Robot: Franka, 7 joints.
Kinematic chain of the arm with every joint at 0, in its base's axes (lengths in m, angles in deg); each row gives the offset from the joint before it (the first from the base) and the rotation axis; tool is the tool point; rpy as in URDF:
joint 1: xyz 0 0 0.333 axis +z
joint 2: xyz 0 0 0 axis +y
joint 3: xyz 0 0 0.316 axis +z
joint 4: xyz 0.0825 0 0 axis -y
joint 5: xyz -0.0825 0 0.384 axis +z
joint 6: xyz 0 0 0 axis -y
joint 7: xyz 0.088 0 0 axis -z
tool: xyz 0 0 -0.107 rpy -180 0 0
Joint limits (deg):
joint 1: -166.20..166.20
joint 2: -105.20..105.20
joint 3: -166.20..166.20
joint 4: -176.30..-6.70
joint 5: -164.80..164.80
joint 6: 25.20..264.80
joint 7: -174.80..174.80
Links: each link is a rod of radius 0.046 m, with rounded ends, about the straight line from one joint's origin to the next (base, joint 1, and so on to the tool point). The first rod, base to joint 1, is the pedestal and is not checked.
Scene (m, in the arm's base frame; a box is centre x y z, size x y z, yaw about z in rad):
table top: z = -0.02
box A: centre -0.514 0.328 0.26 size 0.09 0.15 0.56 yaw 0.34
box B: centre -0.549 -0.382 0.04 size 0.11 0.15 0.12 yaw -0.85
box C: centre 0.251 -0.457 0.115 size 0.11 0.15 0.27 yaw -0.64
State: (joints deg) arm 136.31 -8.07 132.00 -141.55 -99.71 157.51 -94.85
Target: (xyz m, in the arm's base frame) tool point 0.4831 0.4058 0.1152
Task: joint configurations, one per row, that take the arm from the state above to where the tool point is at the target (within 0.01 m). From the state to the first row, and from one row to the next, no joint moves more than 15 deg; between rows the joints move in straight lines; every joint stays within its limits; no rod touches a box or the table.
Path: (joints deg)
1: 124.65 -6.39 119.33 -132.02 -99.94 154.99 -94.85
2: 112.99 -4.70 106.67 -122.49 -100.18 152.48 -94.85
3: 101.32 -3.02 94.00 -112.95 -100.41 149.96 -94.85
4: 89.66 -1.34 81.34 -103.42 -100.64 147.45 -94.85
5: 78.00 0.34 68.67 -93.89 -100.88 144.93 -94.85
6: 64.98 11.36 55.61 -96.45 -100.93 141.83 -94.85
7: 51.96 22.37 42.54 -99.00 -100.98 138.73 -94.85
8: 38.94 33.39 29.48 -101.56 -101.03 135.63 -94.85
9: 25.92 44.41 16.41 -104.11 -101.08 132.53 -94.85

